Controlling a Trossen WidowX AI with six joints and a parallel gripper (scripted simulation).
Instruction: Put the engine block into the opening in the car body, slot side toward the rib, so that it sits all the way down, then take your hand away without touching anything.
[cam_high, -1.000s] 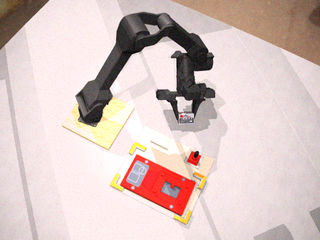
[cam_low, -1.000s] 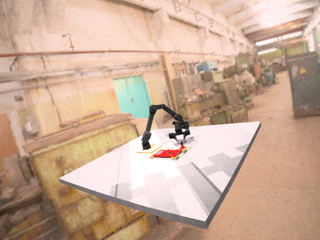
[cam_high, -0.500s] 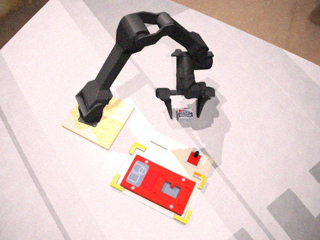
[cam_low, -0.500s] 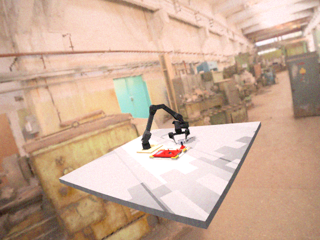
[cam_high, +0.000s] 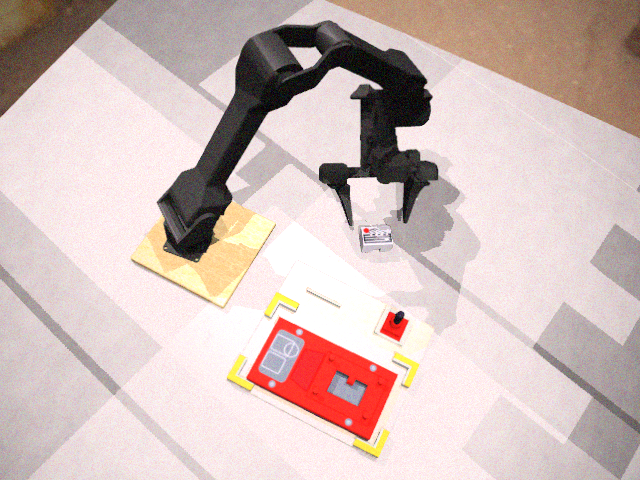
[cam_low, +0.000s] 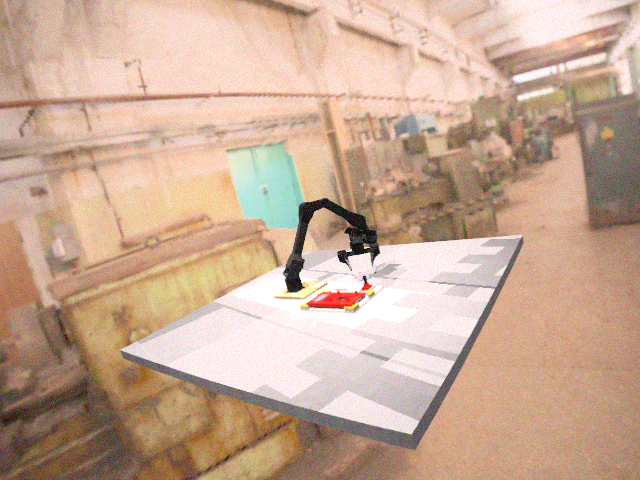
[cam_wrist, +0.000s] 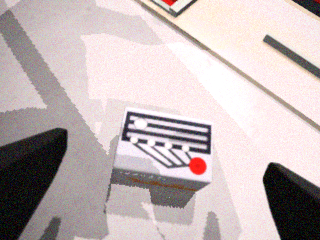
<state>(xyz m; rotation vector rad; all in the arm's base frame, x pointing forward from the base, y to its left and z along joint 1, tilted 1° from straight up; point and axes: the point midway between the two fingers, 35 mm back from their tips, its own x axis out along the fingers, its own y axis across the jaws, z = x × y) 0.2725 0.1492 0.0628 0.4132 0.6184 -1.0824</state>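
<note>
Right now my gripper tip is 10 mm short of the engine block, 20 mm to the left of it and 30 mm above it.
</note>
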